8 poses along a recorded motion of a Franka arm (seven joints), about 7.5 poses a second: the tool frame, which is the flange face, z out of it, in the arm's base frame.
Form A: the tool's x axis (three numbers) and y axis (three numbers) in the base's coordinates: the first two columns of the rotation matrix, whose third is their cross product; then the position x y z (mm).
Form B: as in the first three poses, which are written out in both.
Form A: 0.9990, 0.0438, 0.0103, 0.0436, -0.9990, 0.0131, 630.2, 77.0, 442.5
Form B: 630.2, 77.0, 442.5; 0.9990, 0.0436, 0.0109; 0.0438, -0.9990, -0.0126; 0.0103, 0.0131, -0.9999
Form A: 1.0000, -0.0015, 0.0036, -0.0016, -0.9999, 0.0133, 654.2, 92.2, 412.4
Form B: 654.2, 92.2, 412.4; 1.0000, -0.0016, 0.0036; -0.0015, -0.9999, -0.0133; 0.0036, 0.0133, -0.9999
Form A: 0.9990, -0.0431, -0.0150, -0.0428, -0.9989, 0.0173, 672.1, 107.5, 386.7
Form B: 672.1, 107.5, 386.7; 0.9990, -0.0428, -0.0157; -0.0431, -0.9989, -0.0166; -0.0150, 0.0173, -0.9997
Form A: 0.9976, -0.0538, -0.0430, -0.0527, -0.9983, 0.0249, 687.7, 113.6, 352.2
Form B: 687.7, 113.6, 352.2; 0.9976, -0.0527, -0.0443; -0.0538, -0.9983, -0.0226; -0.0430, 0.0249, -0.9987
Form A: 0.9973, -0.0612, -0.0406, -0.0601, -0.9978, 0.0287, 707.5, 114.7, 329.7
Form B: 707.5, 114.7, 329.7; 0.9973, -0.0601, -0.0423; -0.0612, -0.9978, -0.0262; -0.0406, 0.0287, -0.9988
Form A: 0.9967, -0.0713, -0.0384, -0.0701, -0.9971, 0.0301, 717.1, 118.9, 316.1
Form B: 717.1, 118.9, 316.1; 0.9967, -0.0701, -0.0404; -0.0713, -0.9971, -0.0273; -0.0384, 0.0301, -0.9988
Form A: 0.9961, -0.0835, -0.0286, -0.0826, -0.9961, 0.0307, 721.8, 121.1, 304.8
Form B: 721.8, 121.1, 304.8; 0.9961, -0.0826, -0.0311; -0.0835, -0.9961, -0.0282; -0.0286, 0.0307, -0.9991
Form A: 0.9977, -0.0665, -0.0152, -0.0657, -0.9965, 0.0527, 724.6, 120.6, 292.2
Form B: 724.6, 120.6, 292.2; 0.9977, -0.0657, -0.0187; -0.0665, -0.9965, -0.0516; -0.0152, 0.0527, -0.9986
